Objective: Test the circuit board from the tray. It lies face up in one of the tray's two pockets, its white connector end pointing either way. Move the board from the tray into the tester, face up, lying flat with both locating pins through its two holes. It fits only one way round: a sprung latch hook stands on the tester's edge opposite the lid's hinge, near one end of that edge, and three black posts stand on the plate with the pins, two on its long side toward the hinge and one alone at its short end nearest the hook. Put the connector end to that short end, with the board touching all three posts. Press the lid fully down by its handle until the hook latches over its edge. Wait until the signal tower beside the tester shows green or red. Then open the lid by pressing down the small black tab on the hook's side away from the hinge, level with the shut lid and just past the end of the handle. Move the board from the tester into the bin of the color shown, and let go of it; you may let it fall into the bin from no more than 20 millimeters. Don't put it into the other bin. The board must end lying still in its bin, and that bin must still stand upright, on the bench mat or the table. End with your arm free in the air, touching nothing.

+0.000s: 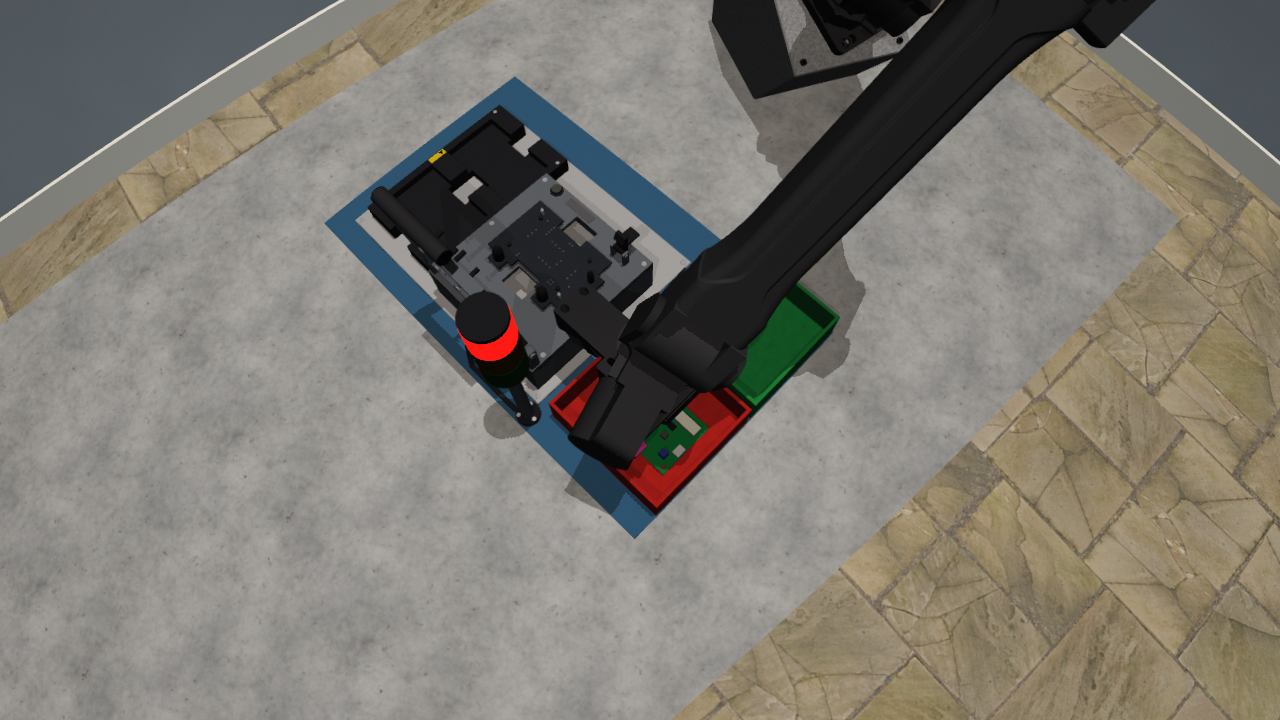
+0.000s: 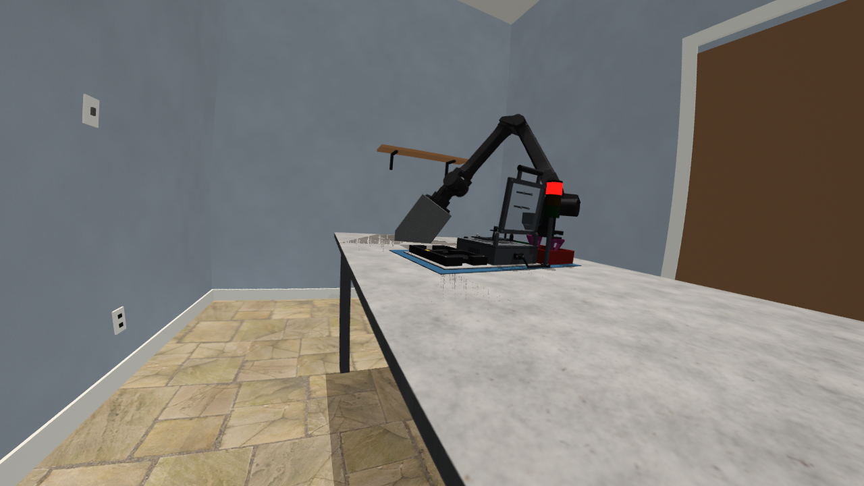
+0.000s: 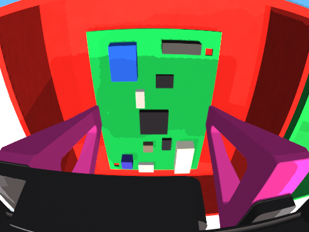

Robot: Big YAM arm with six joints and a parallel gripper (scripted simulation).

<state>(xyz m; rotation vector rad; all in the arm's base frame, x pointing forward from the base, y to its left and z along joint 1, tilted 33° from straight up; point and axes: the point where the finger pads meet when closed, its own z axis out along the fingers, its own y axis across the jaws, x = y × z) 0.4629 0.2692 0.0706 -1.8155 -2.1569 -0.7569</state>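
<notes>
Right now the red bin is right at my hand. Round my hand: green bin: 15 cm behind, 3 cm to the right; then green circuit board: right at my hand; then latch hook: 16 cm to the right, 7 cm behind, 7 cm above.
</notes>
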